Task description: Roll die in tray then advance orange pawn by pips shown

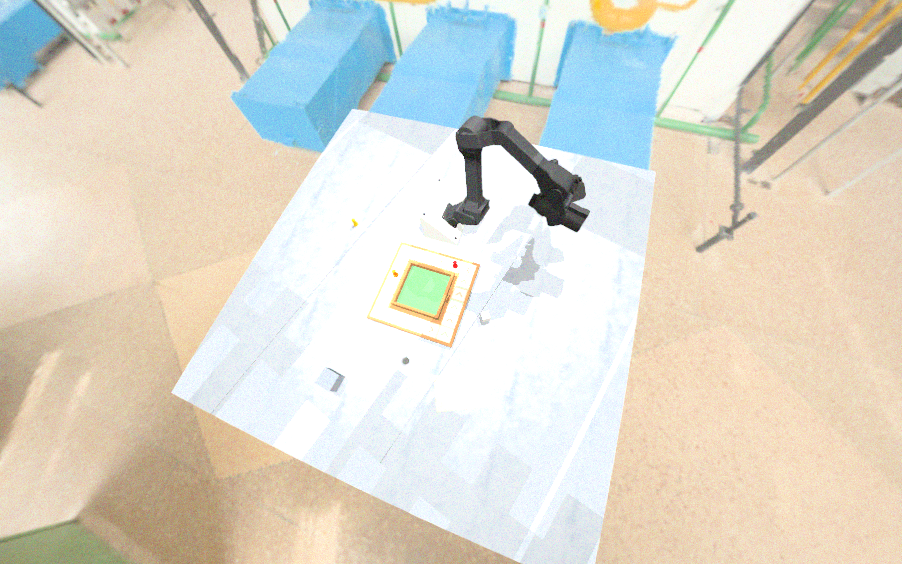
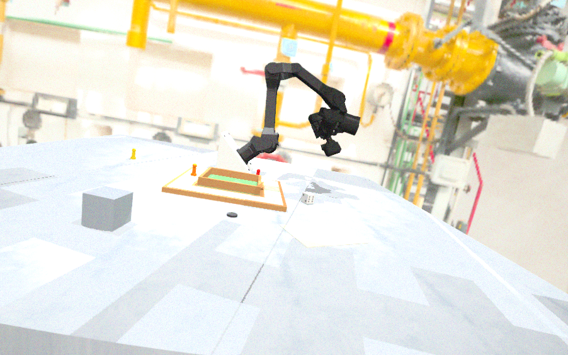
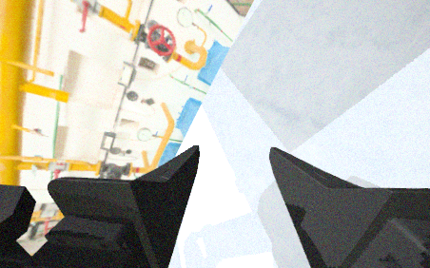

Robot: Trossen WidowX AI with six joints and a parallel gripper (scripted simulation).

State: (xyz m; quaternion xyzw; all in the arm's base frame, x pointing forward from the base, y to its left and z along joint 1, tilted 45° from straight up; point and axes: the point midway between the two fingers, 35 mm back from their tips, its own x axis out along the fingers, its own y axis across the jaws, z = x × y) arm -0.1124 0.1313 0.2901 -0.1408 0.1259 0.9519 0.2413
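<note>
The white die is 430 mm ahead of my gripper tip, 130 mm below it and 90 mm to the right of it. Round my gripper tip: red pawn 300 mm ahead, 230 mm to the right, 120 mm below; then orange pawn 410 mm to the right, 390 mm ahead, 120 mm below; then yellow pawn 640 mm to the right, 250 mm ahead, 130 mm below.
</note>
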